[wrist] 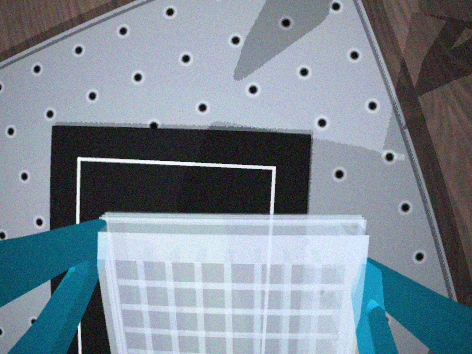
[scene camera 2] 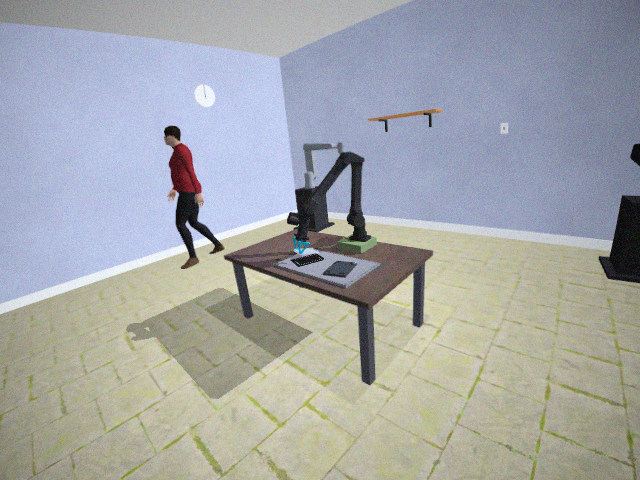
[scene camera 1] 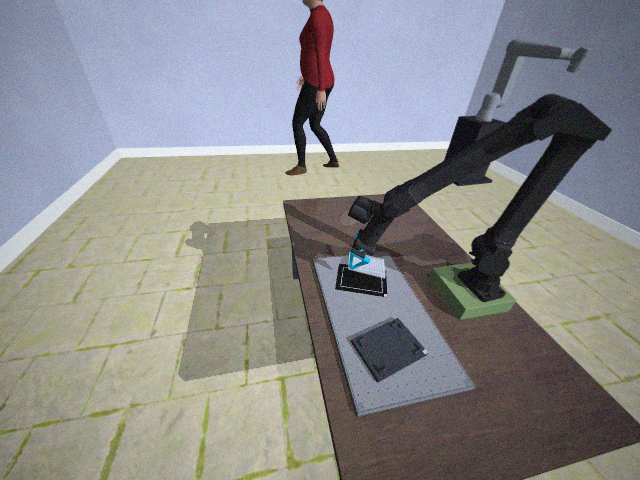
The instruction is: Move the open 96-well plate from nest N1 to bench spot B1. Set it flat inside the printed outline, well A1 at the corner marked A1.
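Pixels of known places: gripper, fingertip midpoint: (wrist: 232, 256) (scene camera 2: 298, 252) (scene camera 1: 352, 261); arm's base, origin of the base link: (scene camera 2: 360, 238) (scene camera 1: 479, 285).
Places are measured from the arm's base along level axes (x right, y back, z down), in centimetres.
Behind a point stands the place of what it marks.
Observation:
The clear 96-well plate (scene camera 1: 374, 266) {x 16.4, y -29.8, z -0.4 cm} (wrist: 227, 300) {x 19.8, y -35.3, z -1.6 cm} is held between the blue fingers of my gripper (scene camera 1: 358, 259) {x 20.3, y -36.3, z -0.8 cm} (scene camera 2: 300, 245) {x 20.3, y -36.3, z -0.8 cm} (wrist: 232, 256) {x 20.3, y -36.3, z -0.8 cm}, which is shut on it. The plate hangs above the black bench spot B1 (scene camera 1: 360, 290) {x 10.9, y -36.8, z 3.8 cm} (scene camera 2: 307, 259) {x 15.9, y -34.2, z 3.8 cm} (wrist: 180, 145) {x 19.3, y -41.0, z 3.8 cm} with its white printed outline. In the wrist view the plate covers the lower part of the outline and reaches past its right line, over the grey board. A small white corner mark (scene camera 1: 385, 295) {x 6.9, y -29.7, z 3.9 cm} shows on B1 in scene camera 1. The dark nest N1 (scene camera 1: 388, 348) {x -10.5, y -38.3, z 2.8 cm} (scene camera 2: 340, 268) {x -10.6, y -38.9, z 2.8 cm} holds no plate.
The perforated grey board (scene camera 1: 413, 372) {x -17.4, y -34.8, z 4.0 cm} (scene camera 2: 361, 269) {x -19.7, y -33.3, z 4.0 cm} (wrist: 280, 55) {x 25.2, y -43.0, z 4.0 cm} lies on the brown table (scene camera 1: 465, 428) {x -30.8, y -29.8, z 5.3 cm} (scene camera 2: 398, 268) {x -35.2, y -22.0, z 5.3 cm}. The arm stands on a green base block (scene camera 1: 483, 308) {x -7.2, y -4.6, z 1.2 cm} (scene camera 2: 356, 245) {x -3.6, y -10.7, z 0.5 cm} beside the board. A person in red (scene camera 1: 316, 56) (scene camera 2: 183, 170) is beyond the table.

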